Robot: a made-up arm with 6 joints. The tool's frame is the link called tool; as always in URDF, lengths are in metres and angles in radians. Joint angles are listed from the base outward. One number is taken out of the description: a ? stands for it. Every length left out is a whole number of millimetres.
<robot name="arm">
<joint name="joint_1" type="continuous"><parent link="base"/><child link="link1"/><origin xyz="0 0 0.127"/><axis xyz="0 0 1"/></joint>
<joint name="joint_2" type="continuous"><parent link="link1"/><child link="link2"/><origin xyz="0 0 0"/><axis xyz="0 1 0"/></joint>
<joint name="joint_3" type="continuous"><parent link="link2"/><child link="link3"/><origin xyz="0 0 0.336"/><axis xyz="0 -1 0"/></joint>
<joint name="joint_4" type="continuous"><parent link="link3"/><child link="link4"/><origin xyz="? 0 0"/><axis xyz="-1 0 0"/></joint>
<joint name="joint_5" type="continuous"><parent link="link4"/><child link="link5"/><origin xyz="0 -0.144 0"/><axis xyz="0 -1 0"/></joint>
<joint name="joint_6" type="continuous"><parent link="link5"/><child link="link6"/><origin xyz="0 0 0"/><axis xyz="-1 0 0"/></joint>
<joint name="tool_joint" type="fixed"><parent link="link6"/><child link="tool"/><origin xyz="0 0 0"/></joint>
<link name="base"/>
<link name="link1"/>
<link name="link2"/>
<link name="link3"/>
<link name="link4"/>
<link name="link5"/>
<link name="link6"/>
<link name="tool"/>
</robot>
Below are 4 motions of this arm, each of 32 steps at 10 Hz.
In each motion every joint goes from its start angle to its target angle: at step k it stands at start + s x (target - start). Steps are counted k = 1, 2, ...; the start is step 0. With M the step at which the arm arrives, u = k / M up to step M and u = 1 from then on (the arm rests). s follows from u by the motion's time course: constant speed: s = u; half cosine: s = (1 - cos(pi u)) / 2; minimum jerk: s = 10 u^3 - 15 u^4 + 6 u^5.
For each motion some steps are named. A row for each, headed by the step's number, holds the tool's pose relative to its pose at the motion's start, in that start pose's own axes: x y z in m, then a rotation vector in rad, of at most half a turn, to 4 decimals.
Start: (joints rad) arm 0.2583 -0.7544 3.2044 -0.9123 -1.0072 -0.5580
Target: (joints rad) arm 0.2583 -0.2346 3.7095 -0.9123 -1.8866 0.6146
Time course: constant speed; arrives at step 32
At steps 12, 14, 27, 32:
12: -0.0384 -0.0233 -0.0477 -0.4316 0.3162 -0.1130
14: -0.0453 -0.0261 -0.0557 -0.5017 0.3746 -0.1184
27: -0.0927 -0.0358 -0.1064 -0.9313 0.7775 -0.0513
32: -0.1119 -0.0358 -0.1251 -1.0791 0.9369 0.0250

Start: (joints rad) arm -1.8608 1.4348 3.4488 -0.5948 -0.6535 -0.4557
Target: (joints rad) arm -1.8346 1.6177 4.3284 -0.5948 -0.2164 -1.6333
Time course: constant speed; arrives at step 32
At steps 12, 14, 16, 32:
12: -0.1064 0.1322 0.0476 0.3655 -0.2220 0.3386
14: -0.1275 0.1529 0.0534 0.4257 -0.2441 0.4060
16: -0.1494 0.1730 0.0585 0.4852 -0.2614 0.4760
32: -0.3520 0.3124 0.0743 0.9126 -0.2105 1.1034

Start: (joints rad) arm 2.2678 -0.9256 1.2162 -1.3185 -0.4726 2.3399
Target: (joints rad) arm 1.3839 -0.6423 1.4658 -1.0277 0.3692 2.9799
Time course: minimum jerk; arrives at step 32
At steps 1, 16, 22, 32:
1: 0.0001 0.0001 0.0001 -0.0005 0.0002 0.0000
16: 0.0881 0.1373 0.1062 -0.8349 0.1946 -0.0482
22: 0.1184 0.2420 0.1472 -1.3773 0.2447 -0.1552
32: 0.1267 0.3027 0.1604 -1.6720 0.2493 -0.2522

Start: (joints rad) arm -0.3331 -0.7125 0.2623 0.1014 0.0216 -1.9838
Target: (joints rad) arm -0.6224 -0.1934 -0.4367 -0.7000 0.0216 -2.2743
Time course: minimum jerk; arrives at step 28
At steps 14, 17, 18, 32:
14: -0.0822 -0.3878 0.1878 0.4332 -0.4406 -0.4440
17: -0.1870 -0.4997 0.2537 0.5949 -0.6919 -0.5417
18: -0.2245 -0.5276 0.2704 0.6415 -0.7748 -0.5611
32: -0.4015 -0.6127 0.3169 0.8196 -1.1512 -0.5867

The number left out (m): 0.64
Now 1 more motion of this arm.
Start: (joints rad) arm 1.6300 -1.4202 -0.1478 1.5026 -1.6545 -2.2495
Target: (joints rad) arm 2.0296 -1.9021 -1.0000 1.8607 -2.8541 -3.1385
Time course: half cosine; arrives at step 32
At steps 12, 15, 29, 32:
12: 0.0189 -0.0802 -0.0441 0.1595 -0.2568 -0.2066
15: 0.0218 -0.1214 -0.0649 0.2346 -0.3960 -0.2604
29: -0.0018 -0.2926 -0.1359 0.5270 -0.9510 -0.2282
32: -0.0040 -0.3001 -0.1384 0.5395 -0.9733 -0.2196

